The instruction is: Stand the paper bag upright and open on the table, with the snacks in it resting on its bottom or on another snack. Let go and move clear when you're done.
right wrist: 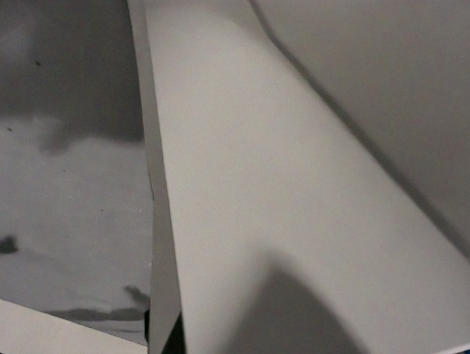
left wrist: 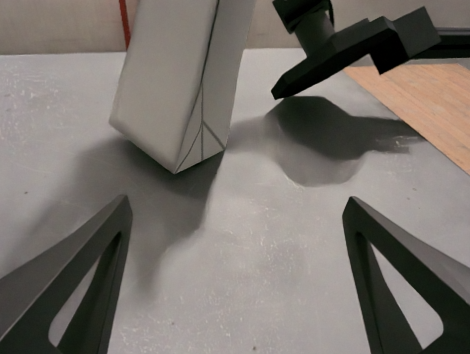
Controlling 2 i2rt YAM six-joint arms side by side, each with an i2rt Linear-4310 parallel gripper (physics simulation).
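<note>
The grey-white paper bag (left wrist: pixel 165 75) (right wrist: pixel 225 150) hangs tilted in the left wrist view, its folded bottom slanting above its shadow on the table. Its mouth is out of that view, and a pale panel of it fills most of the right wrist view. No snack can be made out. My left gripper (left wrist: pixel 239 205) is wide open and empty, in front of the bag and apart from it. My right gripper is mostly hidden; a dark sliver of its finger (right wrist: pixel 176 340) shows at the bag's edge, and it is shut on the paper wall.
A dark arm part (left wrist: pixel 325 57) slants over the grey table (left wrist: pixel 240 300) (right wrist: pixel 75 190), right of the bag, casting a shadow. A wooden surface (left wrist: pixel 420 95) lies at the right. A red stripe (left wrist: pixel 124 22) shows at the back. A pale surface (right wrist: pixel 40 327) lies at the lower left.
</note>
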